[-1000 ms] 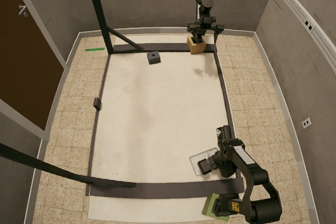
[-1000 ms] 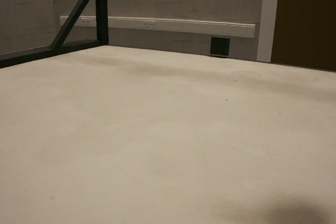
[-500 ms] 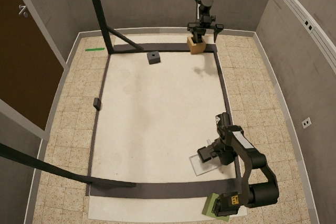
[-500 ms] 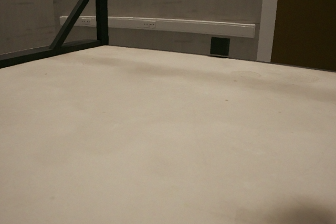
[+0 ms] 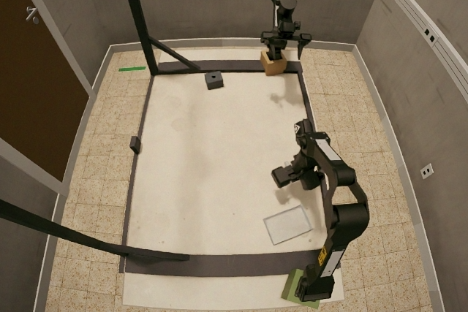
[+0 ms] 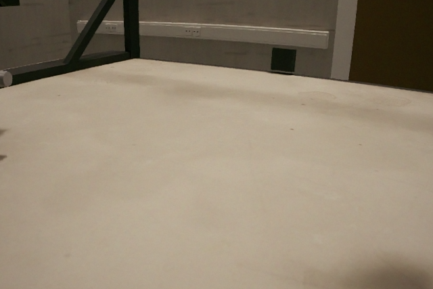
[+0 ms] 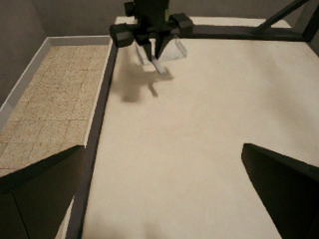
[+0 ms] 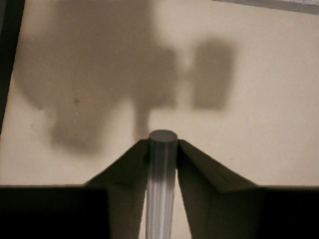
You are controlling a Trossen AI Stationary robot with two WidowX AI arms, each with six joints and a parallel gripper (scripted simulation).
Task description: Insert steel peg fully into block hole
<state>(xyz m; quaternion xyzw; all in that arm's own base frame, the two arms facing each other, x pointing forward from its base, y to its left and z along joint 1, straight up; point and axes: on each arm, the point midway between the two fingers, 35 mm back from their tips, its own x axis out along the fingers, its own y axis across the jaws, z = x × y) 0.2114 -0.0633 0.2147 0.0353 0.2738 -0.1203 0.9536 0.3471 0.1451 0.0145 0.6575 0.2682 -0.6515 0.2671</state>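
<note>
The steel peg is 38 cm to the right of my left hand and 22 cm below it. Also, from my left hand: clear flat plate 2 cm behind, 56 cm to the right, 29 cm below; then dark grey block 28 cm behind, 11 cm to the left, 26 cm below.
</note>
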